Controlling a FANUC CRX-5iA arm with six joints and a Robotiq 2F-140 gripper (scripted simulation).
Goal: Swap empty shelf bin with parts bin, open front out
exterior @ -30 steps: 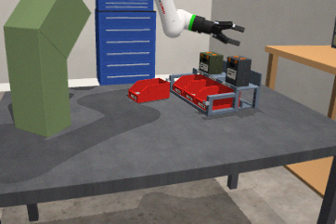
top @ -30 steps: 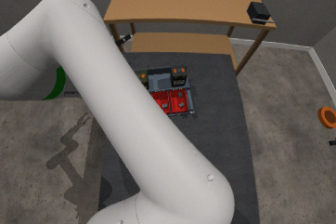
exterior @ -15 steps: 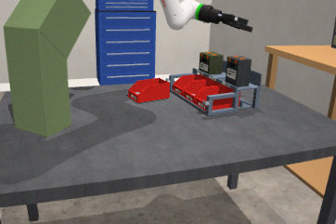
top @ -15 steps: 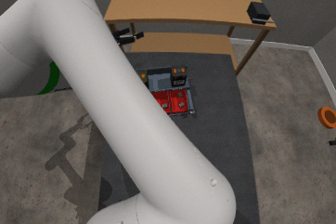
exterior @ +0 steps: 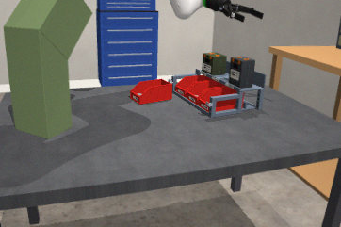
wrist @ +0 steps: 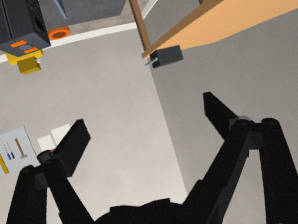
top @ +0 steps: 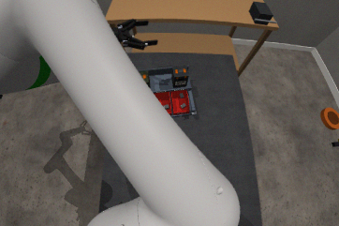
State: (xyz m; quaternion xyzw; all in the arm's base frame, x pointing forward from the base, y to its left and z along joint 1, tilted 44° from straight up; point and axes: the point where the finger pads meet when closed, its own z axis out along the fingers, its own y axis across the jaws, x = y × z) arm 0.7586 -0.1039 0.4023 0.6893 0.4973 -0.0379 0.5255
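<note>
My hand is 46 cm past the part, 6 cm to the right of it and 38 cm above it. Round my hand: grey shelf: 20 cm behind, 6 cm to the right, 32 cm below; then dark box: 12 cm behind, 16 cm to the right, 23 cm below.
</note>
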